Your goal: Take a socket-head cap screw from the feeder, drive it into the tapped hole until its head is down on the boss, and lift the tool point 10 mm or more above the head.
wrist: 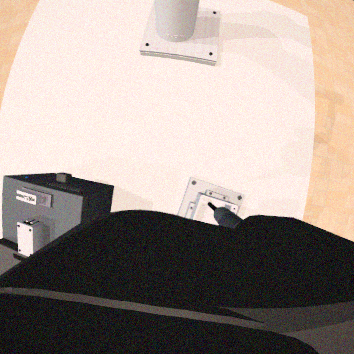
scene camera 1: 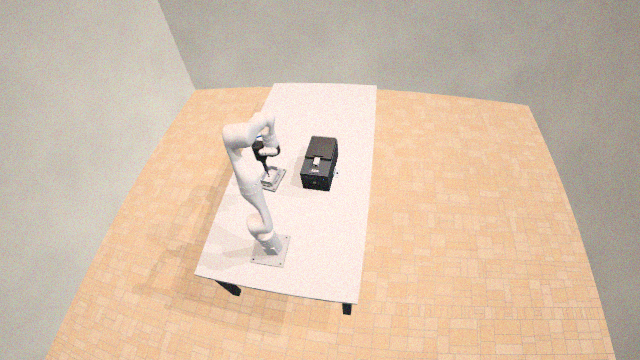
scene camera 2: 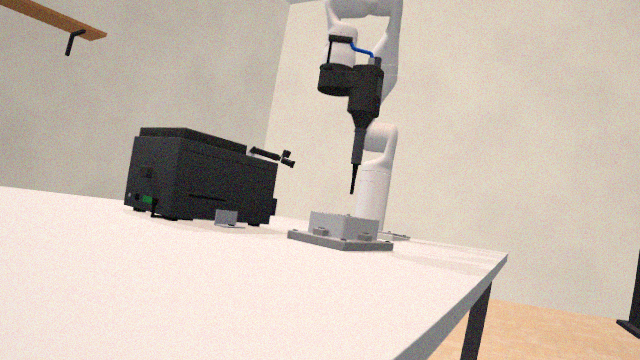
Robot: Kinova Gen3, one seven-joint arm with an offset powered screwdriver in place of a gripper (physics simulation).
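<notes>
My screwdriver (scene camera 1: 268, 174) (scene camera 2: 351, 192) (wrist: 210, 205) points down, its thin black bit above the light grey block with the boss (scene camera 2: 327, 224) (wrist: 201, 211). In scene camera 2 a clear gap shows between the bit tip and the block's top. No separate screw can be made out at the tip; it is too small to tell. The block sits on a grey fixture plate (scene camera 1: 281, 176) (scene camera 2: 322, 243) (wrist: 202, 184). The tapped hole and any screw head in it cannot be made out. The black screw feeder (scene camera 1: 315, 181) (scene camera 2: 225, 187) (wrist: 65, 215) stands beside the fixture, apart from the tool.
A small grey angle bracket (scene camera 2: 226, 218) stands by the feeder. A short black jointed arm (scene camera 2: 265, 153) sticks out from the feeder's top. The robot's base plate (scene camera 1: 264, 259) (wrist: 212, 37) is bolted to the white table (scene camera 1: 320, 270). A wooden shelf (scene camera 2: 55, 19) hangs on the wall.
</notes>
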